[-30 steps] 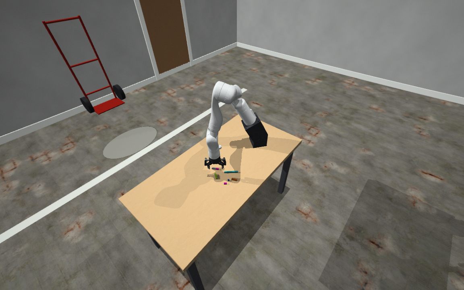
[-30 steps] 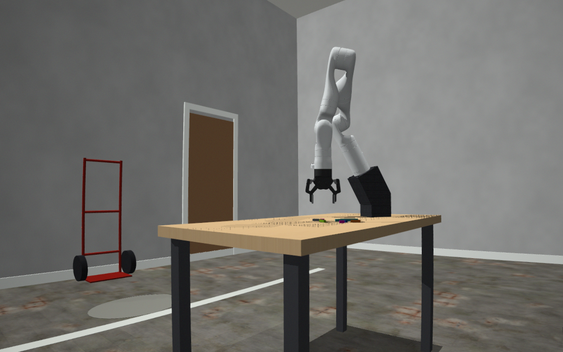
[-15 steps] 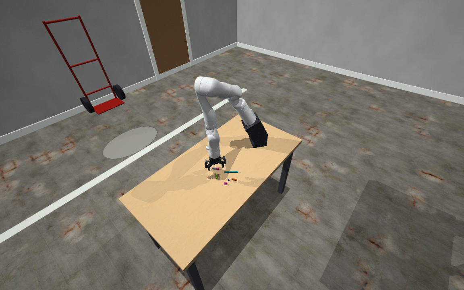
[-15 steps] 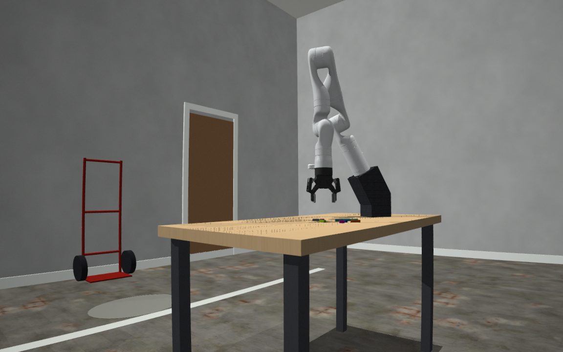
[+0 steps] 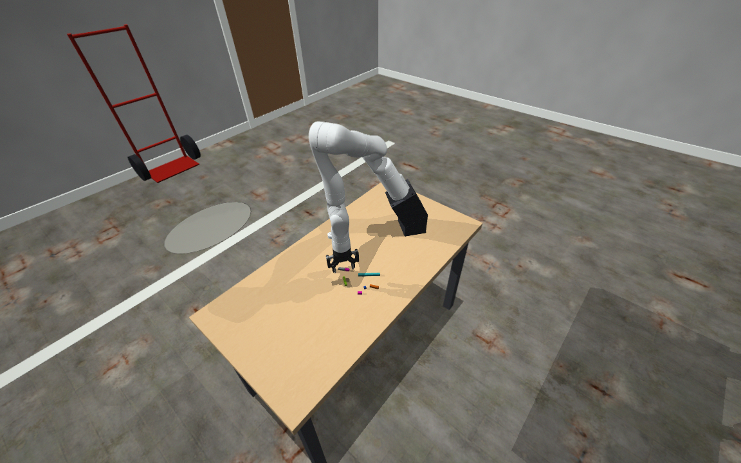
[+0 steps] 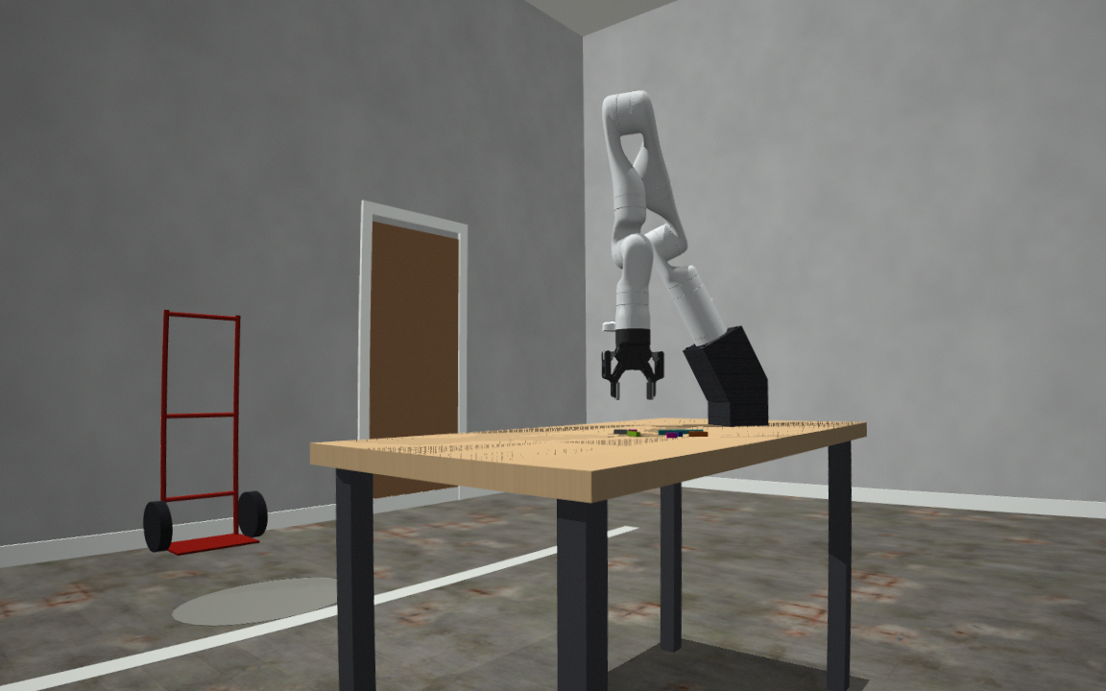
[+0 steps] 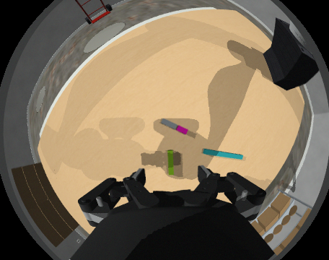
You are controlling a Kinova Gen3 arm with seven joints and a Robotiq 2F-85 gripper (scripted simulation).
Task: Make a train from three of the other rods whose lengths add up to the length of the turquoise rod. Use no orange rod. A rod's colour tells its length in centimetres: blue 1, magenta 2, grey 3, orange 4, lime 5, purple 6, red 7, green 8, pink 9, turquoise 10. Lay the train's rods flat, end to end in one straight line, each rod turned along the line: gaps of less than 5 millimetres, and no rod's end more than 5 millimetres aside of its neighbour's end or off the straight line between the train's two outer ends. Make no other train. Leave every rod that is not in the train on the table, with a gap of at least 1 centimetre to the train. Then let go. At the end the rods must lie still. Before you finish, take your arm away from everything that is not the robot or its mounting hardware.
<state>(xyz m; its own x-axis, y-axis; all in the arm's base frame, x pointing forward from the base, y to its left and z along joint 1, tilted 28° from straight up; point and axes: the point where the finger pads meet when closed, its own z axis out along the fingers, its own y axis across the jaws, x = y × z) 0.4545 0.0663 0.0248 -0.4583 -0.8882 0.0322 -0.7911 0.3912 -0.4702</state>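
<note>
The lime rod lies 8 cm below my hand. Round my hand: grey rod 4 cm behind, 6 cm to the right, 8 cm below; then turquoise rod 10 cm behind, 5 cm to the left, 8 cm below; then blue rod 3 cm behind, 9 cm to the left, 8 cm below.
</note>
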